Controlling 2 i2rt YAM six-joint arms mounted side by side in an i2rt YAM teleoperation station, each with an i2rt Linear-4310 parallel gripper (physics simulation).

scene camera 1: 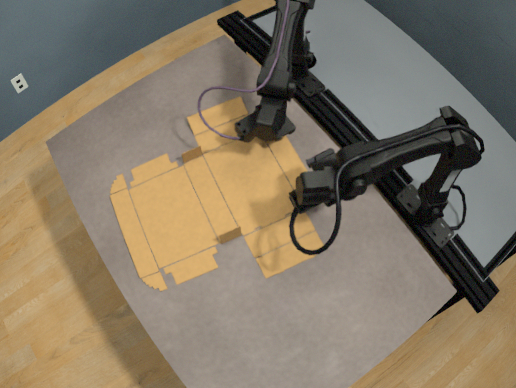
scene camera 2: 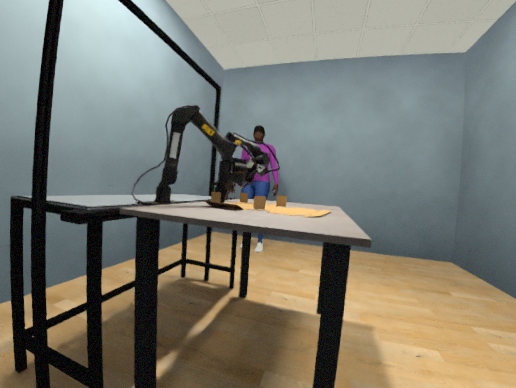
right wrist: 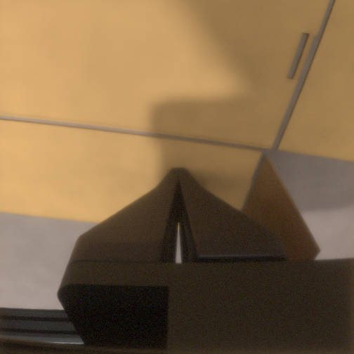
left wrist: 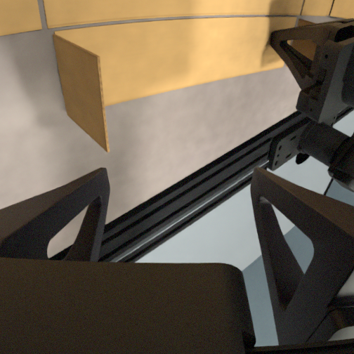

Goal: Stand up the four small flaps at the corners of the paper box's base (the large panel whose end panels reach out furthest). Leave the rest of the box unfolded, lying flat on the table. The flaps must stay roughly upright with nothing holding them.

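Places are measured from the left arm's base along level axes (x ahead, y left, z up), in metres.
Pixels of known places: left arm's base, link origin: [scene camera 1: 425, 216]; right arm's base, link origin: [scene camera 1: 297, 73] [scene camera 2: 162, 203].
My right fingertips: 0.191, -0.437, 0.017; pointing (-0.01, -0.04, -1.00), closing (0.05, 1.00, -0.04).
Observation:
Ahead of a thing's pixels: the offset from my right fingertips to its top centre, as dx, dy, dz. "spot": to the spot under its first point. Level surfaces: height alone.
The paper box @(+0.233, +0.042, +0.057) [scene camera 1: 235, 180] [scene camera 2: 295, 211] lies flat on the table. Two small flaps, one at the upper left [scene camera 1: 192, 154] and one at the lower middle [scene camera 1: 229, 235], stand upright in scene camera 1. Scene camera 2 shows several upright flaps. The left wrist view shows a raised flap [left wrist: 82, 90], roughly upright, beyond my left gripper [left wrist: 179, 177], which is open and empty. The right wrist view shows a raised flap [right wrist: 280, 215] right of my right gripper [right wrist: 178, 178], which is shut and empty over the strip. Both grippers hide the base's right-hand corner flaps in scene camera 1.
The black rail [scene camera 1: 340, 122] [left wrist: 200, 185] carrying both arms runs along the table @(dz -0.001) [scene camera 1: 345, 320] [scene camera 2: 200, 215] edge near the base. The two arms stand close together. The box's end panels @(spot: +0.070, -0.148, +0.011) [scene camera 1: 220, 115] reach out on both sides. A person [scene camera 2: 259, 160] stands behind the table.

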